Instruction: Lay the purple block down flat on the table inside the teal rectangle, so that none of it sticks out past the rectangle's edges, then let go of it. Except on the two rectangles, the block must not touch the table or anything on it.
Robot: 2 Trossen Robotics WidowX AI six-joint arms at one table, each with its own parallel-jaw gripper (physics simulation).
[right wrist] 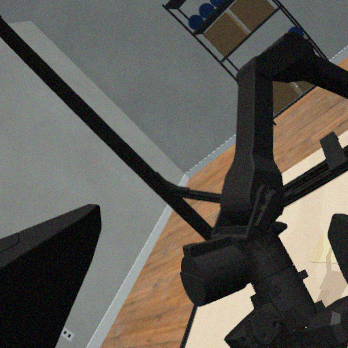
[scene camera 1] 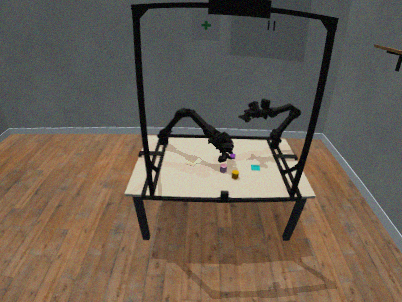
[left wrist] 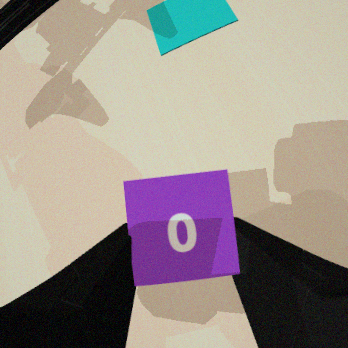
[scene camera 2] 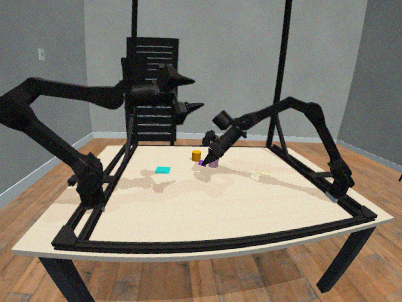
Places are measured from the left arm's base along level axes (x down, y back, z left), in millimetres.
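Where they show: left gripper, fingertip midpoint: (scene camera 1: 232, 157) (left wrist: 180, 231) (scene camera 2: 202, 165); right gripper, fingertip midpoint: (right wrist: 218, 221) (scene camera 1: 241, 114) (scene camera 2: 198, 92); left arm's base, link origin: (scene camera 1: 163, 143) (scene camera 2: 336, 194); right arm's base, link origin: (scene camera 1: 274, 147) (scene camera 2: 93, 202).
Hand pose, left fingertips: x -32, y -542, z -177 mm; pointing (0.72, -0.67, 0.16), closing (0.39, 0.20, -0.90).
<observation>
Things, the pixels of their top centre, and the offset from my left fingertips. "spot": a spot on its surface instead.
- purple block, top centre: (left wrist: 157, 217) (scene camera 2: 202, 159) (scene camera 1: 232, 154) dx -25, dy +0, dz -3 mm
- teal rectangle, surface spot: (left wrist: 205, 20) (scene camera 2: 167, 169) (scene camera 1: 253, 168) spot: dx +50, dy -153, dz -47 mm
- mauve cylinder, top centre: (scene camera 2: 214, 157) (scene camera 1: 223, 165) dx +6, dy +60, dz -102 mm
- orange cylinder, top centre: (scene camera 2: 196, 151) (scene camera 1: 235, 172) dx +7, dy -21, dz -164 mm
- pale yellow rectangle, surface spot: (scene camera 2: 260, 174) (scene camera 1: 193, 161) spot: dx +51, dy +273, dz -24 mm
The purple block (scene camera 1: 232, 156) (scene camera 2: 201, 163) (left wrist: 181, 227) has a pale 0 on the face that shows in the left wrist view. My left gripper (scene camera 1: 227, 158) (scene camera 2: 204, 164) (left wrist: 180, 231) is shut on it and holds it above the table. The teal rectangle (scene camera 1: 255, 168) (scene camera 2: 163, 170) (left wrist: 205, 20) lies flat, apart from the block: to its right in scene camera 1, to its left in scene camera 2, at the top of the left wrist view. A shadow covers one corner of it. My right gripper (scene camera 1: 244, 118) (scene camera 2: 198, 93) is open and empty, high above the table.
A mauve cylinder (scene camera 1: 223, 169) (scene camera 2: 214, 163) stands close to the left gripper in both scene views. An orange cylinder (scene camera 1: 235, 175) (scene camera 2: 196, 156) stands near it. A pale yellow rectangle (scene camera 1: 194, 162) (scene camera 2: 260, 174) lies on the table, partly shadowed. The black frame (scene camera 1: 140, 100) stands around the table.
</observation>
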